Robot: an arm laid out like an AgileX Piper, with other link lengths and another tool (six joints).
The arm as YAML. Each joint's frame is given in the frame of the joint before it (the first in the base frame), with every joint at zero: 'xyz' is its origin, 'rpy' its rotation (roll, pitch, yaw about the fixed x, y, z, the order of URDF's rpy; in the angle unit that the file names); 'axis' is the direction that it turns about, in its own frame. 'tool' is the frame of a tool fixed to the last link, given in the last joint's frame.
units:
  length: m
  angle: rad
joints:
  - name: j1
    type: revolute
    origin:
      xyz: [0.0, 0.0, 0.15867]
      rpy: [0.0, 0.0, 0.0]
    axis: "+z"
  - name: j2
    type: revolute
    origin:
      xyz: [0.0, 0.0, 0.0]
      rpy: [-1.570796, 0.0, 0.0]
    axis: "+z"
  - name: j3
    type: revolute
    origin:
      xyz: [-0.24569, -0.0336, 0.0]
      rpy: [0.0, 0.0, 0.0]
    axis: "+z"
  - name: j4
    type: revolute
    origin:
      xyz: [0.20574, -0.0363, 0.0]
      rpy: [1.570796, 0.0, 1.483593]
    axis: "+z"
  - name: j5
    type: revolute
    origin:
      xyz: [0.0, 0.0, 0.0]
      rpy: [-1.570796, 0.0, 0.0]
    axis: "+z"
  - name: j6
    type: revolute
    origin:
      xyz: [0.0, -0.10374, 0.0]
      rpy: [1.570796, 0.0, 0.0]
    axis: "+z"
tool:
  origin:
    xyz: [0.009, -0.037, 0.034]
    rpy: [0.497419, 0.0, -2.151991]
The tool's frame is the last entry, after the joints.
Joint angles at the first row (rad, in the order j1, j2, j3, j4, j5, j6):
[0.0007, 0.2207, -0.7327, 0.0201, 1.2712, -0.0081]
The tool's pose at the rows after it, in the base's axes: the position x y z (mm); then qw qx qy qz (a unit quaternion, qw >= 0):
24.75 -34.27 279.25 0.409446 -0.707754 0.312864 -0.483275
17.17 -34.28 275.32 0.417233 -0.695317 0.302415 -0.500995
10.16 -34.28 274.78 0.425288 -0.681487 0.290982 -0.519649
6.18 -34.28 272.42 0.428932 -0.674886 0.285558 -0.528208
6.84 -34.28 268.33 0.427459 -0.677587 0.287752 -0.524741
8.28 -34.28 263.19 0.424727 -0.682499 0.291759 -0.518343
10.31 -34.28 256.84 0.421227 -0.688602 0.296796 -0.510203
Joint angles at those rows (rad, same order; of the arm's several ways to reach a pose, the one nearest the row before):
[0.0007, 0.1573, -0.7082, 0.0201, 1.2749, 0.0000]
[0.0008, 0.0850, -0.6879, 0.0201, 1.2764, 0.0000]
[0.0007, 0.0240, -0.6837, 0.0201, 1.2790, 0.0000]
[0.0007, -0.0140, -0.6750, 0.0201, 1.2830, 0.0000]
[0.0007, -0.0201, -0.6587, 0.0201, 1.2830, 0.0000]
[0.0007, -0.0215, -0.6384, 0.0201, 1.2830, 0.0000]
[0.0007, -0.0215, -0.6127, 0.0201, 1.2811, 0.0000]

